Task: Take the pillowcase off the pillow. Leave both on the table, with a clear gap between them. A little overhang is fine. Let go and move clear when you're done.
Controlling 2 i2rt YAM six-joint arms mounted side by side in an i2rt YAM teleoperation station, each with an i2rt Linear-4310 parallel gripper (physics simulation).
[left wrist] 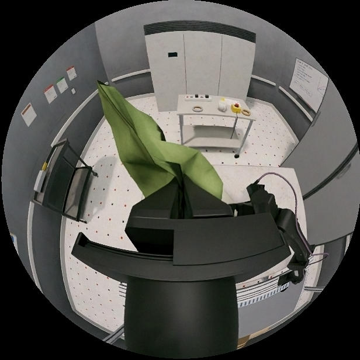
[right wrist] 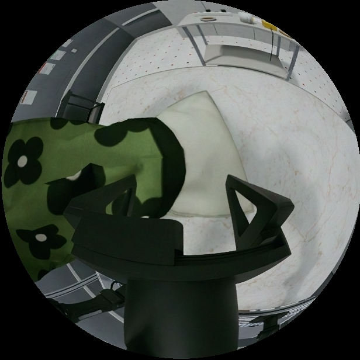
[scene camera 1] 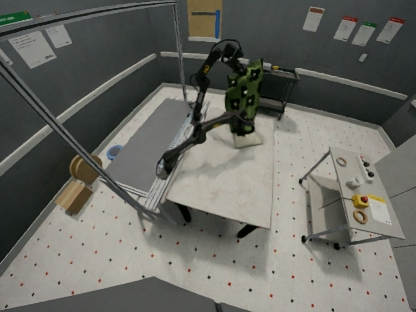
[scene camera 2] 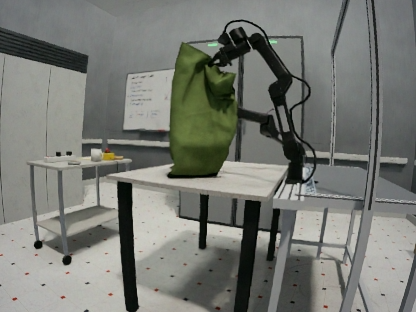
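Observation:
The green pillowcase [scene camera 1: 244, 95] [scene camera 2: 200, 120] [left wrist: 145, 145] [right wrist: 130, 160] with dark flowers hangs upright, its dark-hemmed open end low over the table [scene camera 1: 220, 190] [scene camera 2: 145, 179] [right wrist: 300, 150]. The white pillow [scene camera 1: 248, 140] [right wrist: 205, 155] sticks out of that end onto the table; the rest is hidden inside. My left gripper [scene camera 2: 212, 64] [left wrist: 181, 178] is shut on the pillowcase's upper part. My right gripper [right wrist: 180, 179] is open above the pillow's exposed end, its left finger overlapping the pillowcase in the right wrist view. Contact is unclear, and scene camera 2 has this gripper hidden behind the cloth.
A dark cart [scene camera 1: 287, 76] [left wrist: 70, 170] stands beyond the table's far end. A light cart [scene camera 1: 345, 175] [scene camera 2: 60, 164] [left wrist: 215, 109] with tape rolls and a yellow box stands apart from the table. A metal frame [scene camera 1: 50, 120] rises beside the arm mounts.

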